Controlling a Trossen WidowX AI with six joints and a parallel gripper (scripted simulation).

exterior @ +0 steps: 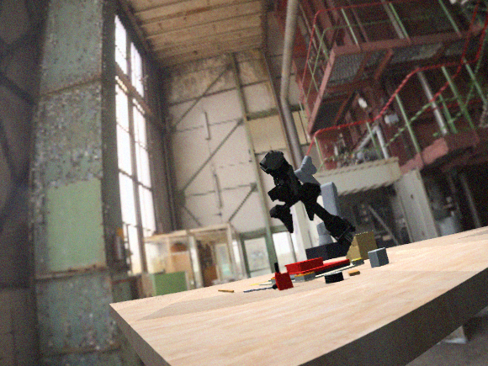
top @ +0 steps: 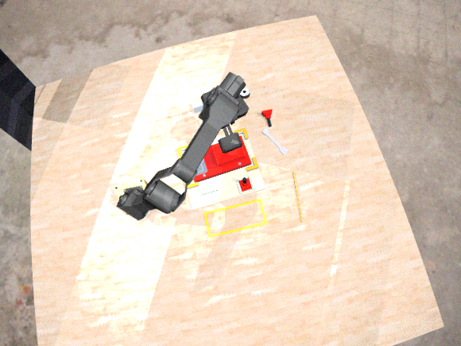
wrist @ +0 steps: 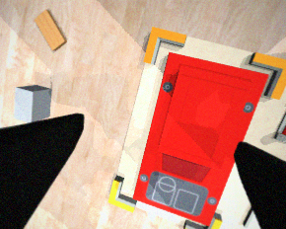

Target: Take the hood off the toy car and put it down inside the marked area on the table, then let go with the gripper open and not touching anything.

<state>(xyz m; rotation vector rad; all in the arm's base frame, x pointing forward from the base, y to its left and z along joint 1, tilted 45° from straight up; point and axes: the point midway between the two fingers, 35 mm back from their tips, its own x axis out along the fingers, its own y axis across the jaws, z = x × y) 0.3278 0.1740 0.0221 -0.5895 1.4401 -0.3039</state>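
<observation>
The red hood lies 110 mm below my gripper tip, 30 mm to the right of it and 10 mm behind it. From my gripper tip the other things lie so: small wheel 210 mm to the left, 140 mm below, 100 mm ahead; then wooden stick 220 mm to the right, 180 mm ahead, 150 mm below.
</observation>
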